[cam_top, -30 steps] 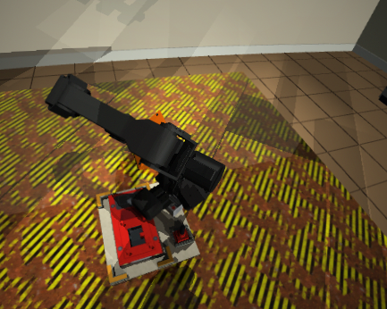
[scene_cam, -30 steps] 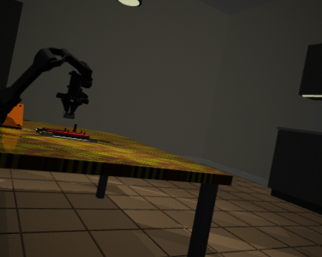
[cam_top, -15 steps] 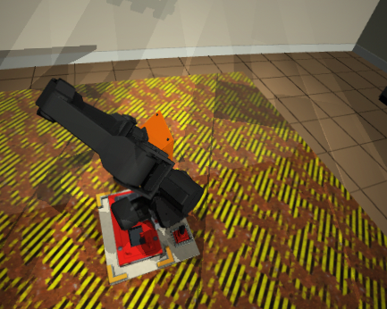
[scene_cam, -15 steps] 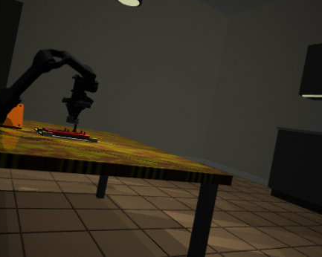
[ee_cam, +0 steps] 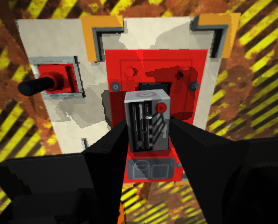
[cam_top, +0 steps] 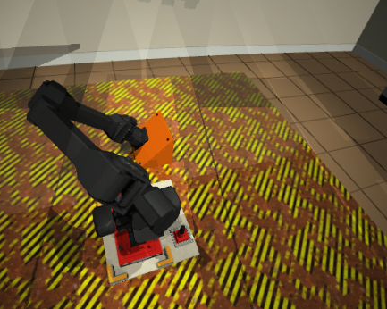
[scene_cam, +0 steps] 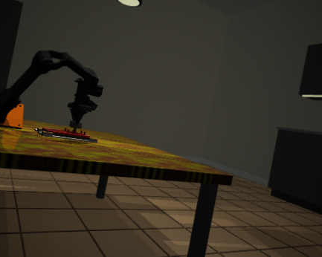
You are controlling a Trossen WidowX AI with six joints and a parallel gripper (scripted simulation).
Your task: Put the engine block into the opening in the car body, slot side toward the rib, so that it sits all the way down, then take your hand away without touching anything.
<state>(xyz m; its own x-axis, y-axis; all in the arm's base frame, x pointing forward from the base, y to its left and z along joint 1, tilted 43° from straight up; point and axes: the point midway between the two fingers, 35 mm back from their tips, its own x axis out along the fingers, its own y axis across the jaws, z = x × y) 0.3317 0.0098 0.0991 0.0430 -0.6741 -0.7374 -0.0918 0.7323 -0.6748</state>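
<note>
My gripper tip is 3 cm past the pale base plate and 6 cm above it. Round my gripper tip: engine block (1 cm below).
</note>
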